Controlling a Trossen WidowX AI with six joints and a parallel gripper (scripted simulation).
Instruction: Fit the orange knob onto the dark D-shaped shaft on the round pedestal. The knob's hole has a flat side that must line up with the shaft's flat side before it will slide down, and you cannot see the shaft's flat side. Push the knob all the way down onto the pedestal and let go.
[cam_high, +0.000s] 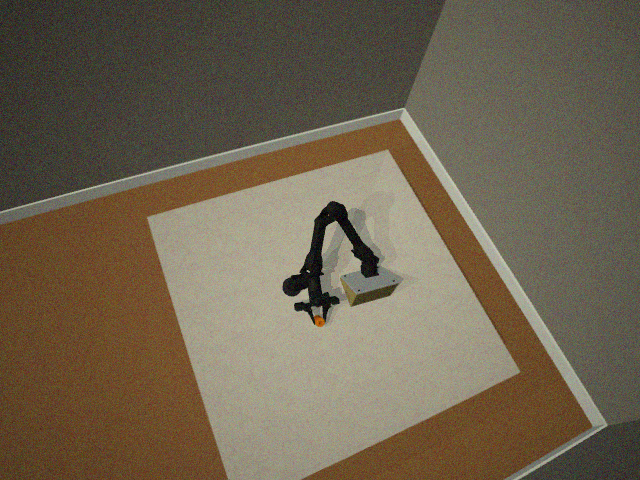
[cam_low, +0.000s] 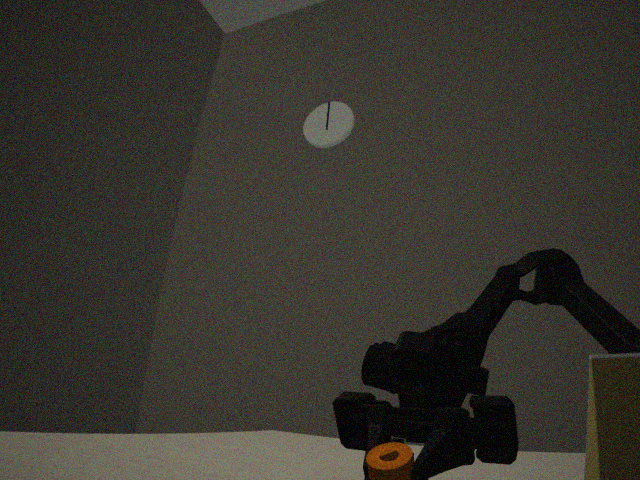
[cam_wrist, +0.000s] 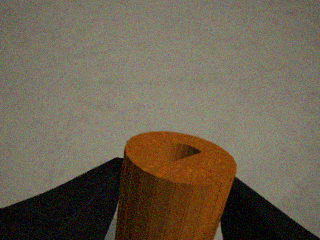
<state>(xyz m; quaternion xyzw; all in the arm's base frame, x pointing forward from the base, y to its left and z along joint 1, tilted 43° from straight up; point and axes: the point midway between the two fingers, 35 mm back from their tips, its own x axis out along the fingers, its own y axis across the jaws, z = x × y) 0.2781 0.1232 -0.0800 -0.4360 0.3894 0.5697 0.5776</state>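
Now: gripper tip 1 cm to the left of the orange knob and 1 cm above it. From my gripper tip the other things lie so: round dark pedestal (7 cm ahead, 20 cm to the right, 1 cm below).
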